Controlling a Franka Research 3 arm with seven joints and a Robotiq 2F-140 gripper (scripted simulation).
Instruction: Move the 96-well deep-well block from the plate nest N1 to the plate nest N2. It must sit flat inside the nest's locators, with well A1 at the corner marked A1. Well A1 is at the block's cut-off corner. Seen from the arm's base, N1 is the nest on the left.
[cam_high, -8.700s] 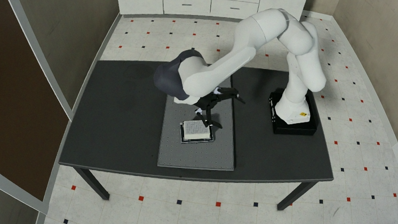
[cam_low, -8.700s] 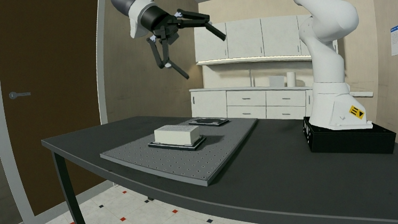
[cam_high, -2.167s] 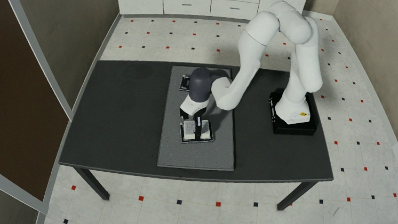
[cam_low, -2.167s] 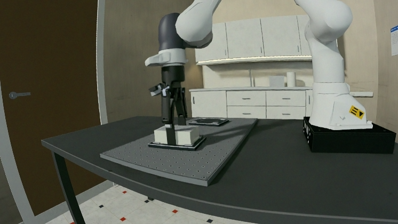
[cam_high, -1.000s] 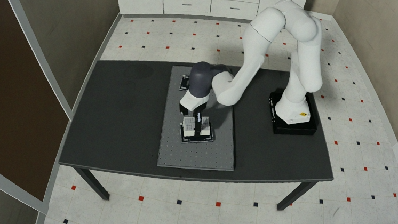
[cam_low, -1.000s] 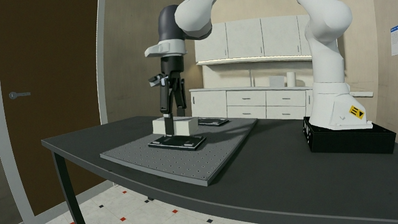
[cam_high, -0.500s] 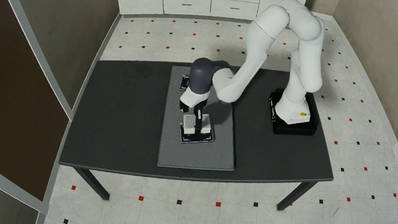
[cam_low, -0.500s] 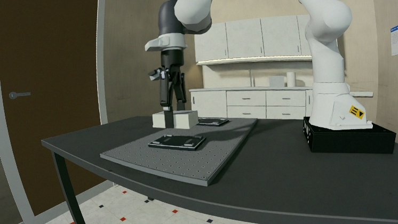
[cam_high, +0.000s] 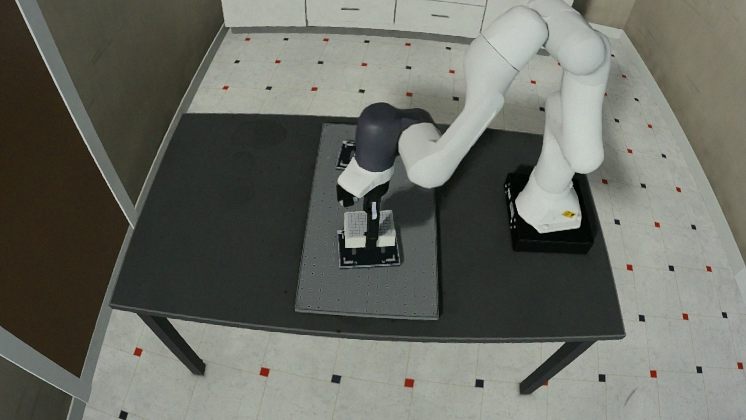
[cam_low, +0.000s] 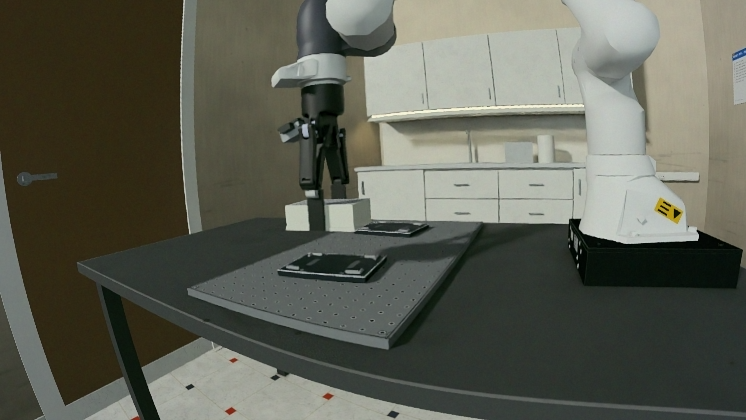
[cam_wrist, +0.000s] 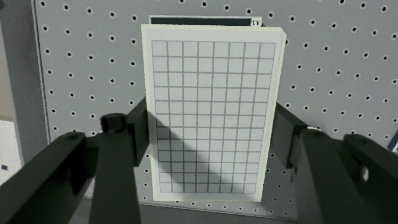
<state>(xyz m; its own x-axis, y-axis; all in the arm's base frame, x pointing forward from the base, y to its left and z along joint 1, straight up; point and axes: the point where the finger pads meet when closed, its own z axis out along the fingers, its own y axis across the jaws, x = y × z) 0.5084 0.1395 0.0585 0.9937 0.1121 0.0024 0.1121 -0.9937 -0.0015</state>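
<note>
Right now my hand is 20 mm short of the nest N2, 340 mm to the left of it and 100 mm above it. Round my hand: 96-well deep-well block: 10 mm below; then A1 label: 90 mm ahead, 400 mm to the right, 100 mm below; then nest N1: 100 mm below.
</note>
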